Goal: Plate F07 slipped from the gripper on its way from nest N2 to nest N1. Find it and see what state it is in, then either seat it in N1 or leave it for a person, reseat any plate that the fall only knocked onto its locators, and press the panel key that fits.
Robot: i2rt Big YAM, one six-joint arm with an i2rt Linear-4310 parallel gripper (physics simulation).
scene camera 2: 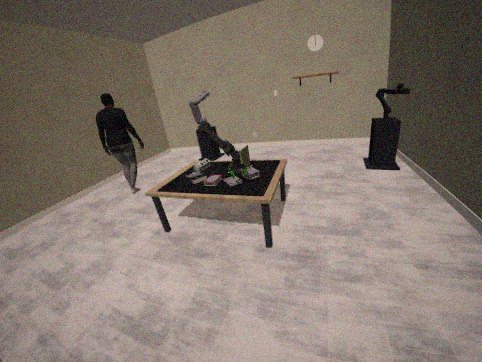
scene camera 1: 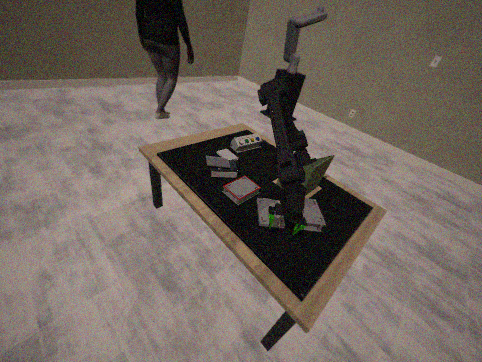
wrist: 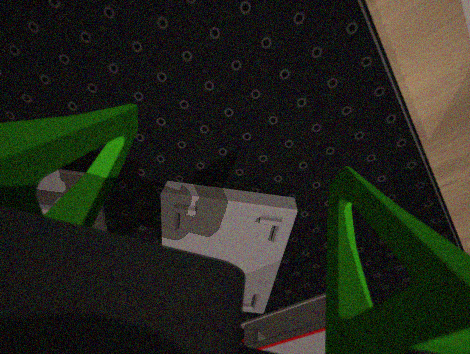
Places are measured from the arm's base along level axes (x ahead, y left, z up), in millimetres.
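Where they show: gripper, fingertip midpoint: (scene camera 2: 239, 177) (scene camera 1: 281, 231) (wrist: 241, 147); arm's base at its link origin: (scene camera 1: 304, 164).
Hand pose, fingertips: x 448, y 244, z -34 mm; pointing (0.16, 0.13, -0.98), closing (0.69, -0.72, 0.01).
Note:
Things, the pixels of their top centre, and the offset from my fingertips.
- flat grey block at its top centre: (wrist: 220, 268) (scene camera 1: 270, 210) (scene camera 2: 232, 179) dy -138, dx -105, dz -69 mm
- second grey block at its top centre: (scene camera 1: 309, 209) (scene camera 2: 249, 169) dy -29, dx -253, dz -33 mm
- plate at its top centre: (scene camera 1: 242, 185) (scene camera 2: 212, 177) dy -326, dx -74, dz -50 mm
- key panel at its top centre: (scene camera 1: 248, 136) (scene camera 2: 201, 161) dy -689, dx -405, dz -12 mm
My gripper (scene camera 1: 285, 224) (scene camera 2: 238, 172) (wrist: 241, 147) is open and empty, its green fingers on either side of a flat grey block (scene camera 1: 263, 209) (scene camera 2: 231, 181) (wrist: 240, 227) with small slots or brackets at its corners. A shadow crosses part of its top. A second grey block (scene camera 1: 314, 214) (scene camera 2: 252, 174) lies on the other side of the gripper and is partly hidden by the arm. A red-outlined grey nest or plate (scene camera 1: 242, 188) (scene camera 2: 213, 179) (wrist: 300, 346) lies beside them. The key panel (scene camera 1: 243, 144) stands at the far end. I cannot tell which piece is F07; no labels are readable.
Grey pieces (scene camera 1: 218, 162) lie between the red-outlined one and the key panel. A tilted olive-green board (scene camera 1: 320, 171) (scene camera 2: 244, 155) stands close behind the arm. The table has a wooden rim (scene camera 1: 345, 265) (wrist: 425, 65). A person (scene camera 1: 165, 45) (scene camera 2: 116, 130) is on the floor beyond the table.

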